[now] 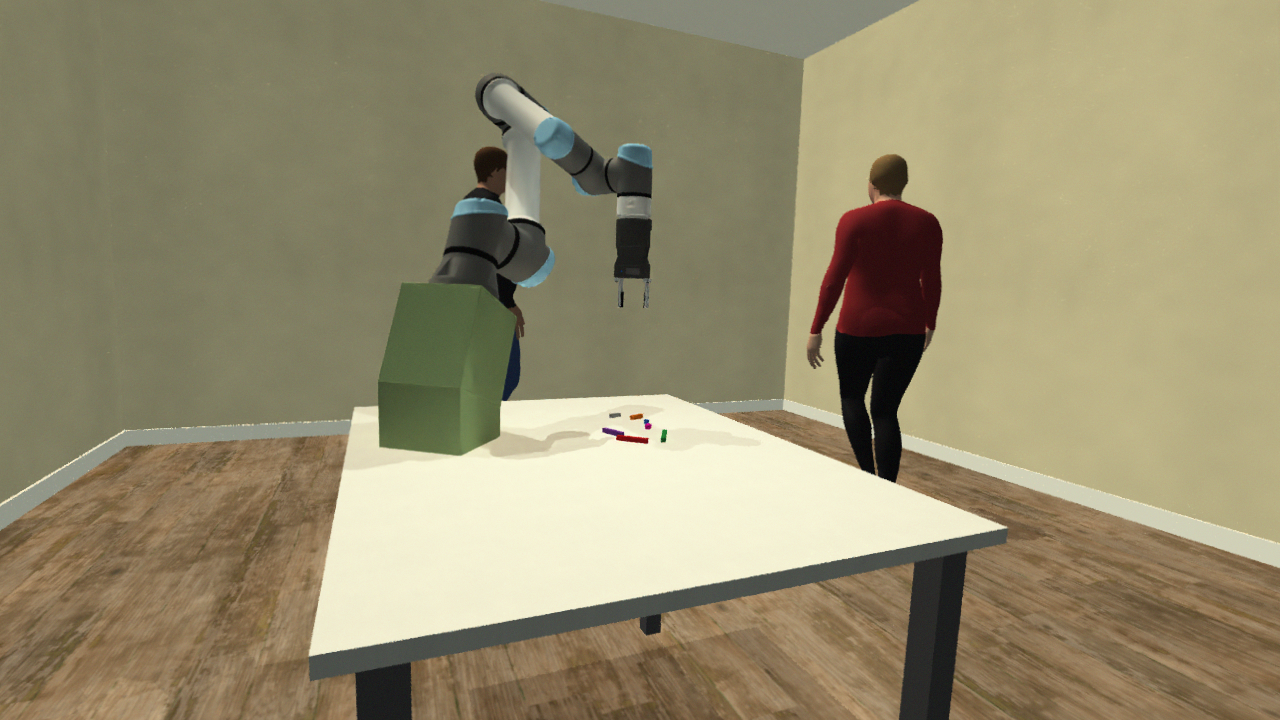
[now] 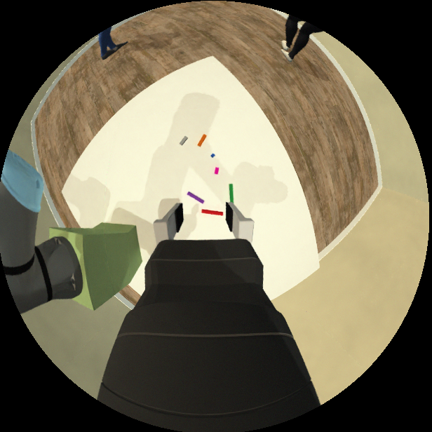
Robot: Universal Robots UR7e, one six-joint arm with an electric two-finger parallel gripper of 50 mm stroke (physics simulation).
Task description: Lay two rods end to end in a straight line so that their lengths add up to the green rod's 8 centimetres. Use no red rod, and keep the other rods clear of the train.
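Pixels of known places: gripper, between the fingertips: [image 1: 633, 307]; arm's base, origin of its link: [image 1: 462, 300].
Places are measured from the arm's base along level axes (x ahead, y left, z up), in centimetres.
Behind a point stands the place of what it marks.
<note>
My gripper [image 1: 633, 306] {z -0.5, x 36.7, y -6.1 cm} [image 2: 204, 211] is open and empty, high above the table. The green rod [image 1: 664, 436] {z -28.1, x 41.6, y -15.7 cm} [image 2: 231, 193] lies on the right of the group. The red rod [image 1: 631, 439] {z -28.5, x 34.2, y -15.1 cm} [image 2: 212, 212] lies near it, apart from it. The purple rod [image 1: 613, 431] {z -28.3, x 32.2, y -8.2 cm} [image 2: 195, 197] lies slanted, close to the red rod's left end. The magenta rod [image 1: 648, 426] {z -28.4, x 42.0, y -4.7 cm} [image 2: 216, 170] and the small blue piece [image 1: 646, 420] {z -28.2, x 43.5, y 0.7 cm} [image 2: 212, 155] lie farther back. The orange rod [image 1: 636, 416] {z -28.3, x 42.8, y 6.3 cm} [image 2: 202, 140] and the grey rod [image 1: 614, 415] {z -28.5, x 37.9, y 9.2 cm} [image 2: 183, 140] lie farthest back, side by side and apart.
The white table [image 1: 537, 555] {z -29.1, x 4.9, y -65.3 cm} [image 2: 280, 250] carries the rods. A green pedestal [image 1: 429, 358] {z -11.0, x -6.9, y -12.6 cm} [image 2: 110, 260] under the arm's base stands at its left. A person in red [image 1: 888, 268] stands beyond the table's right side. Another person [image 1: 488, 168] is partly hidden behind the arm.
</note>
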